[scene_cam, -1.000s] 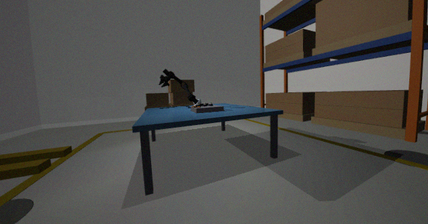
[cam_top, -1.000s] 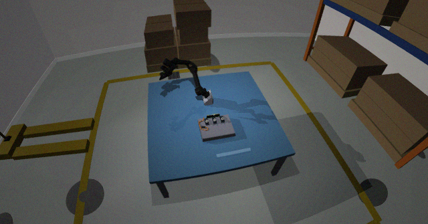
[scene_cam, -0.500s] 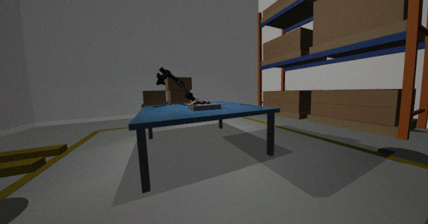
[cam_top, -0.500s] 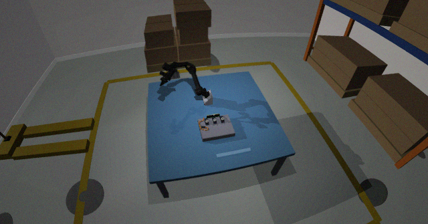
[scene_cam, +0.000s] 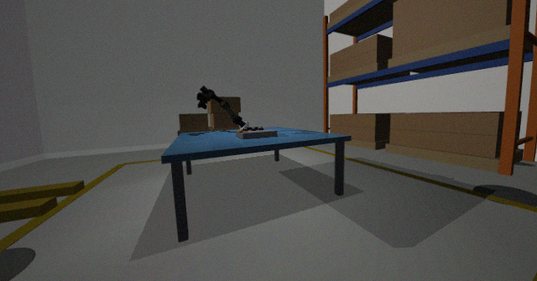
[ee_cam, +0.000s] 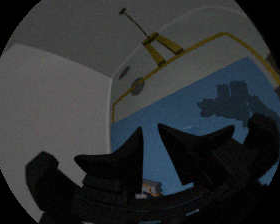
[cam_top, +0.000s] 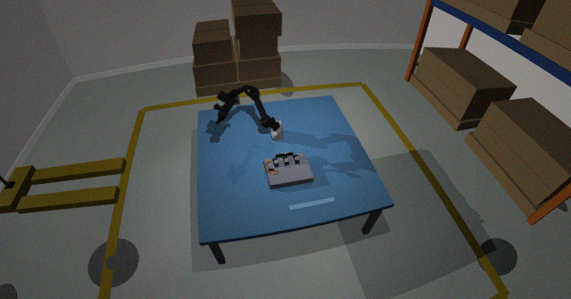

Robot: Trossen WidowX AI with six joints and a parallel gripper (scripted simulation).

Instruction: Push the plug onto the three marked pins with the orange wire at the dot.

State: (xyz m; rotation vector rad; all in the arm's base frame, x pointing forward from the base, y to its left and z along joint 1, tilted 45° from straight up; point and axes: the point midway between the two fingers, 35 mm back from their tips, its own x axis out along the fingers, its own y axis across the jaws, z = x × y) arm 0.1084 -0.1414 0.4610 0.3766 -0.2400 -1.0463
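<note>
Now: the servo 21 cm ahead of my gripper tip, 46 cm to the left of it and 23 cm below it. Round my gripper tip: grey printed holder (32 cm ahead, 46 cm to the left, 26 cm below).
</note>
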